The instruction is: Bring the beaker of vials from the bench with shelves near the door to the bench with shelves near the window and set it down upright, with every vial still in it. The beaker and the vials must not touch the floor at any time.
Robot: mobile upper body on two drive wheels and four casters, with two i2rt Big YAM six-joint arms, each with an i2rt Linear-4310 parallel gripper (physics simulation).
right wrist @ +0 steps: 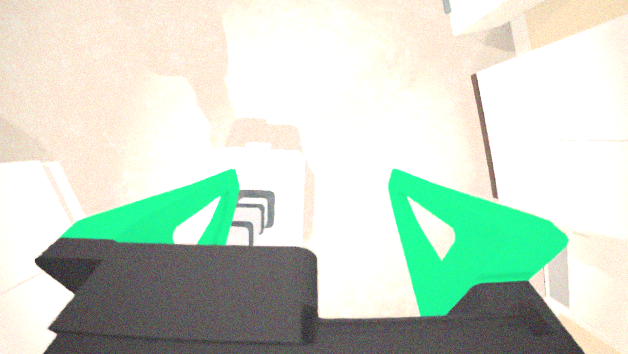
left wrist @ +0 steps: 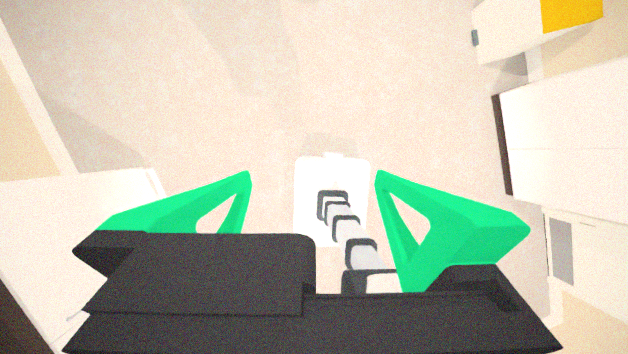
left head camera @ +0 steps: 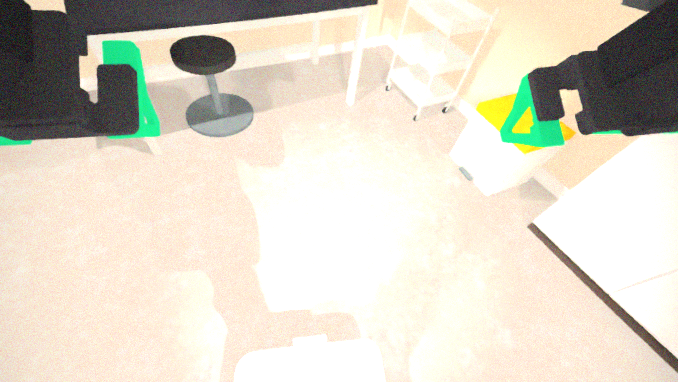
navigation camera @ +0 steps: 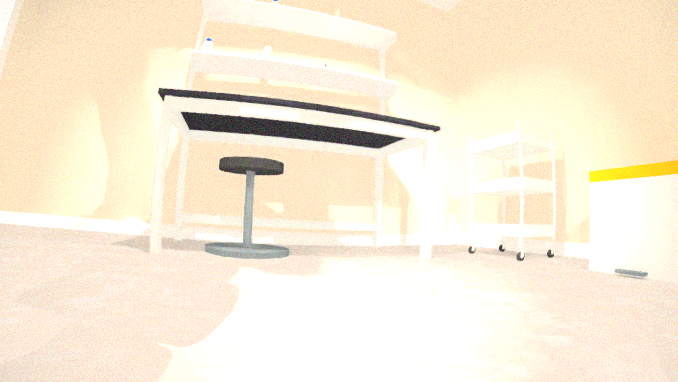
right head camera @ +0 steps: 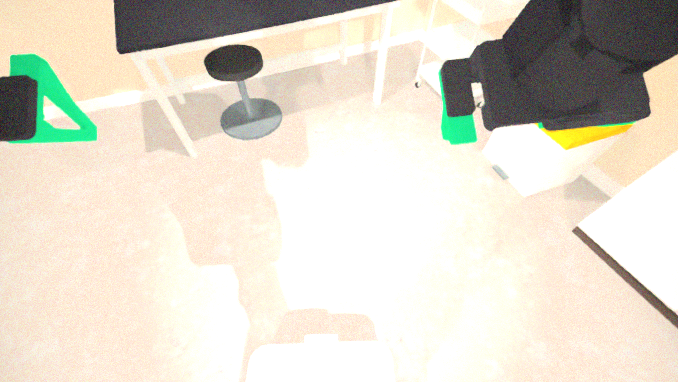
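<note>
A black-topped bench [left head camera: 225, 15] [right head camera: 240, 19] [navigation camera: 300, 104] with white legs stands ahead. In the navigation camera it carries two white shelves, a lower shelf [navigation camera: 290, 70] and an upper shelf [navigation camera: 300, 23]. I cannot tell whether it is the door or the window bench. The beaker of vials does not show in any view. My left gripper [left head camera: 86, 137] [left wrist: 313, 177] is open and empty, high above the floor at the left. My right gripper [left head camera: 575, 137] [right wrist: 313, 177] is open and empty at the right. Both are apart from the bench.
A black stool [left head camera: 202, 54] [right head camera: 233, 62] [navigation camera: 251, 166] stands at the bench. A white cart [left head camera: 415, 91] [navigation camera: 515, 185] is to its right, then a white bin [left head camera: 492, 160] [right head camera: 530, 162] [navigation camera: 635, 220] with a yellow top. A white cabinet [left head camera: 625, 200] [right head camera: 645, 215] [left wrist: 565, 125] is at the right. A blue-capped bottle [navigation camera: 208, 46] stands on the lower shelf.
</note>
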